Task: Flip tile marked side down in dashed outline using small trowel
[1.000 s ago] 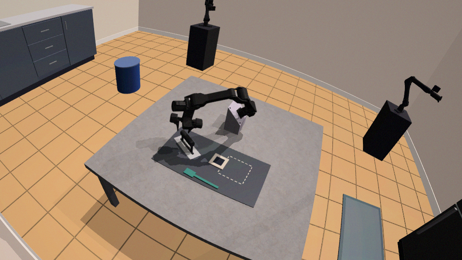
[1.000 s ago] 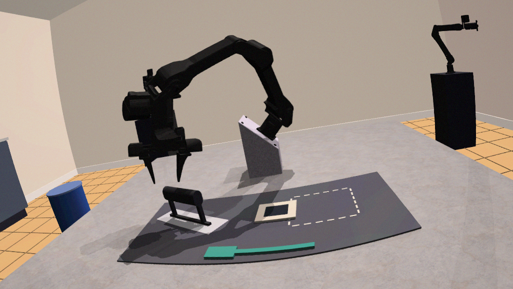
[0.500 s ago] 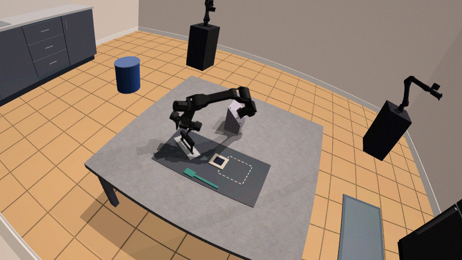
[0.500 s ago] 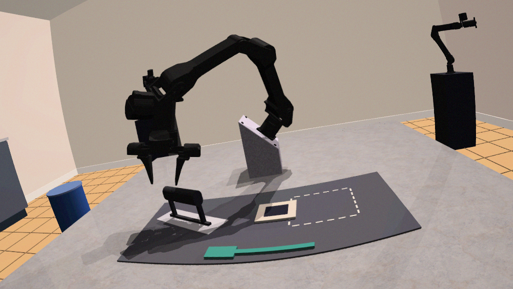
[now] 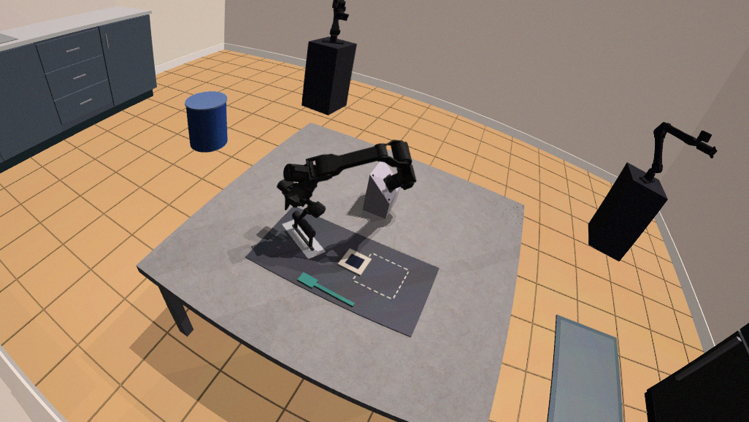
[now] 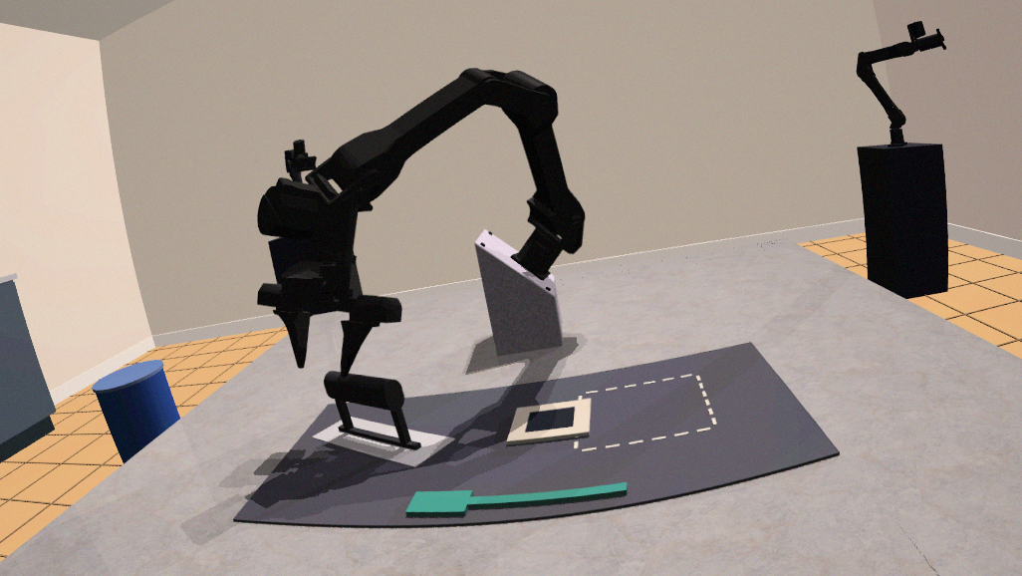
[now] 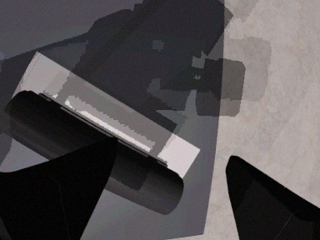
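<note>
My gripper tip is 240 mm to the right of the dark mat and 120 mm above it. The rest, counted from my gripper tip: cream tile 260 mm to the left, 100 mm below, 30 mm behind; then green flat tool 230 mm to the left, 140 mm ahead, 100 mm below.
</note>
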